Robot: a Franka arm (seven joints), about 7 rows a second.
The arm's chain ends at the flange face. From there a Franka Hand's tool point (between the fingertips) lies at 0.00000 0.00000 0.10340 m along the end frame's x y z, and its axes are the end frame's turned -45 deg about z.
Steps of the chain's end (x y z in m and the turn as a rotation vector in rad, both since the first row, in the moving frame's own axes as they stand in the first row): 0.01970, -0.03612, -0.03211, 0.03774, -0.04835, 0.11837; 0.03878, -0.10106, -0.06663, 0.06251, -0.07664, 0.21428; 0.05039, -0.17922, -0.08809, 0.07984, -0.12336, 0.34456; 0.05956, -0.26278, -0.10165, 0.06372, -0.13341, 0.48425; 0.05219, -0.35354, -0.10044, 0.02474, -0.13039, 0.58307; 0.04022, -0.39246, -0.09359, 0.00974, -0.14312, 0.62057; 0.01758, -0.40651, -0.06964, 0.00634, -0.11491, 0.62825; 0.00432, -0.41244, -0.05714, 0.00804, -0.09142, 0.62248
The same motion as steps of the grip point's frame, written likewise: 0.03907, -0.01793, -0.03230, 0.06087, -0.00750, 0.11837; 0.09894, -0.05423, -0.06713, 0.09839, -0.00999, 0.21428; 0.16178, -0.10615, -0.08919, 0.14368, -0.03077, 0.34456; 0.22646, -0.15871, -0.10276, 0.13939, -0.04928, 0.48425; 0.28283, -0.22595, -0.10132, 0.10969, -0.07471, 0.58307; 0.30020, -0.26243, -0.09462, 0.10809, -0.09431, 0.62057; 0.29516, -0.28570, -0.07030, 0.08574, -0.07677, 0.62825; 0.29118, -0.29722, -0.05756, 0.07033, -0.05896, 0.62248
